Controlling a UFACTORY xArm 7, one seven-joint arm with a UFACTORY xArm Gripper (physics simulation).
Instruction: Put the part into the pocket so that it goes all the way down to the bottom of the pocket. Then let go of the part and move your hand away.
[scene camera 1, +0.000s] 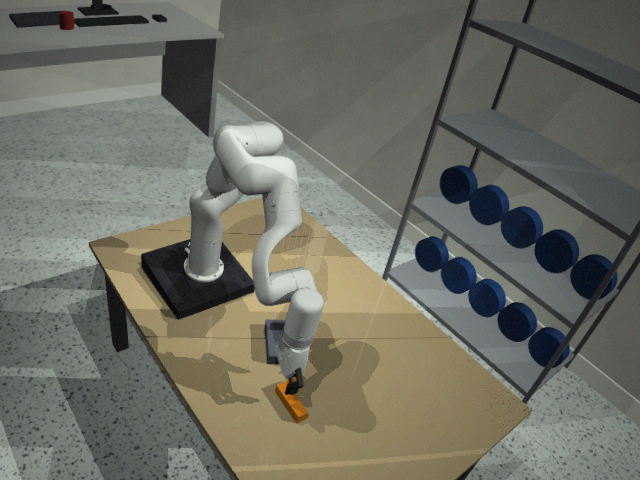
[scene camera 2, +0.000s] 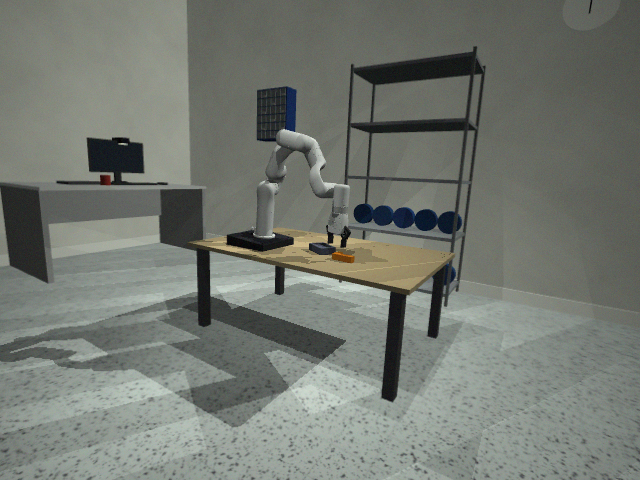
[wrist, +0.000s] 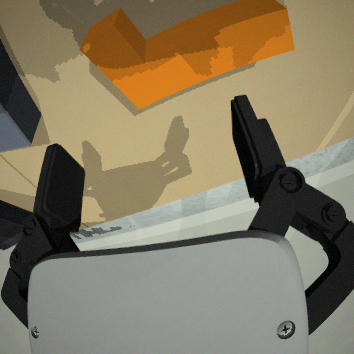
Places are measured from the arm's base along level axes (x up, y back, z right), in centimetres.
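Pixels of known places: gripper, fingertip midpoint: (scene camera 1: 285, 378) (scene camera 2: 336, 245) (wrist: 144, 135); arm's base, link origin: (scene camera 1: 203, 267) (scene camera 2: 264, 235).
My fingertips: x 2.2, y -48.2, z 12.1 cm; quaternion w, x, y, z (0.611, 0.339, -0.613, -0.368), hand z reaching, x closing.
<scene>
Ahead of a thing's pixels: the offset from my fingertips to its top centre. Level surfaces: height alone.
The orange part {dx -3.9, dy -4.4, dz -0.5 cm} (scene camera 1: 295, 408) (scene camera 2: 343, 257) (wrist: 170, 82) lies on the table, outside the pocket. In the wrist view it shows as a long bar with a short leg at its left end. The dark blue-grey block with the pocket {dx -3.3, dy +12.2, dz -12.0 cm} (scene camera 1: 271, 351) (scene camera 2: 322, 249) (wrist: 19, 117) stands on the table nearer the robot base. The arm hides much of it in scene camera 1, and a corner shows at the left edge of the wrist view. My gripper (scene camera 1: 293, 386) (scene camera 2: 337, 243) (wrist: 144, 135) is open and empty, above the table near the part. The part lies beyond its fingertips in the wrist view.
The arm stands on a black base plate (scene camera 1: 180, 304) (scene camera 2: 261, 241) on the wooden table {dx -6.9 cm} (scene camera 1: 413, 413) (scene camera 2: 413, 263). A metal shelf rack (scene camera 1: 448, 82) (scene camera 2: 349, 129) with blue discs stands beyond the table. A grey desk (scene camera 1: 188, 77) (scene camera 2: 25, 222) stands at the back left.
</scene>
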